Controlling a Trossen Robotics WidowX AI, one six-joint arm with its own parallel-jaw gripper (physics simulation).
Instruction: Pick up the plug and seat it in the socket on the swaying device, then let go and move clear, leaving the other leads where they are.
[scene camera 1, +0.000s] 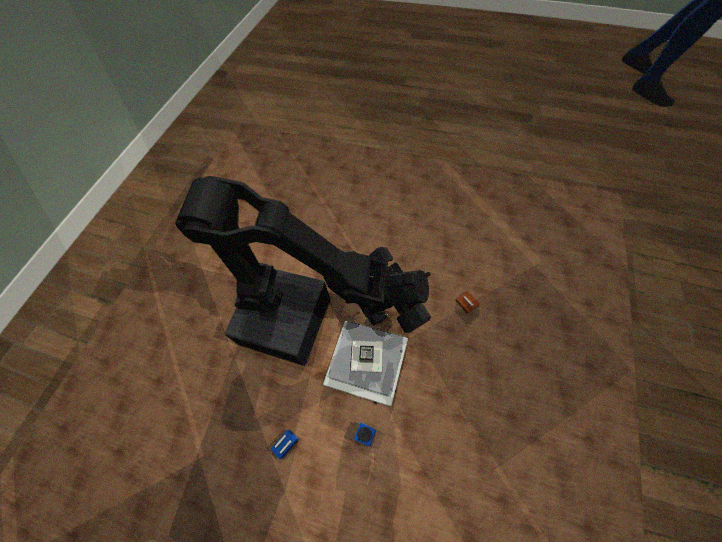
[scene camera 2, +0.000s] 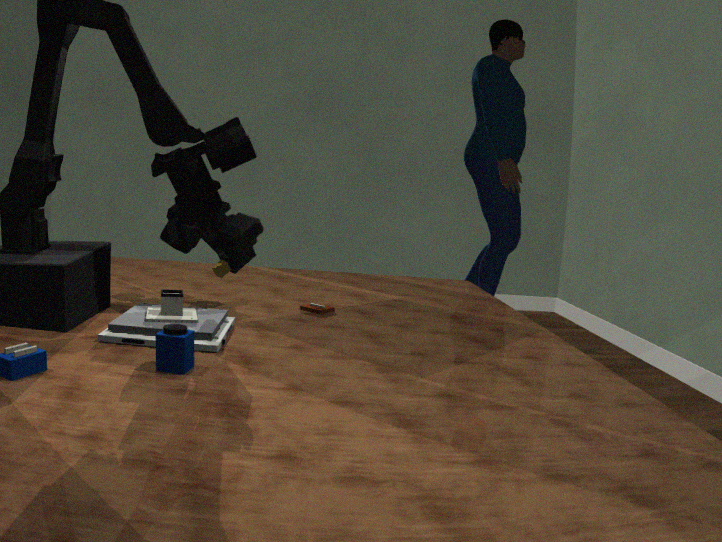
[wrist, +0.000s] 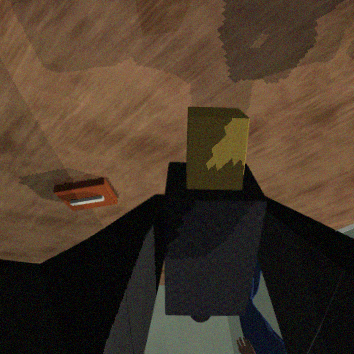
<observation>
My gripper (scene camera 2: 231, 260) holds a plug (wrist: 214, 209), which touches nothing else.
</observation>
